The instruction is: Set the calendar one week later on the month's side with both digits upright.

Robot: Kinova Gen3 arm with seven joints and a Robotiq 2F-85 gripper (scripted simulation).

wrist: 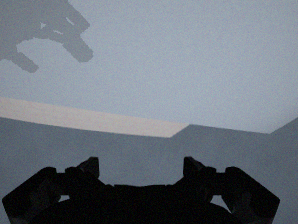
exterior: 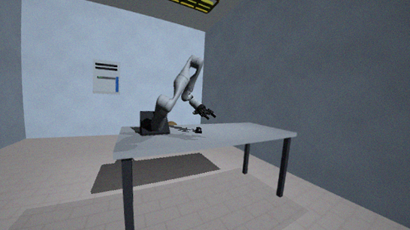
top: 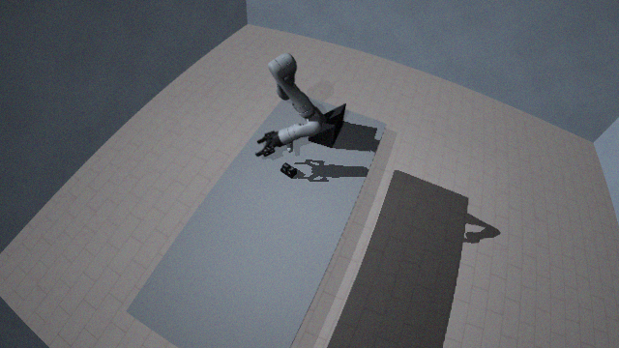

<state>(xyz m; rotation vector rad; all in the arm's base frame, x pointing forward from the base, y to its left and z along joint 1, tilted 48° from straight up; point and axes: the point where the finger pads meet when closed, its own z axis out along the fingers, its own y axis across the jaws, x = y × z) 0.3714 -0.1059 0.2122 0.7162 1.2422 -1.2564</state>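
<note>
Right now the dark calendar tray is 16 cm to the left of my hand, 14 cm below it and 2 cm behind it.
</note>
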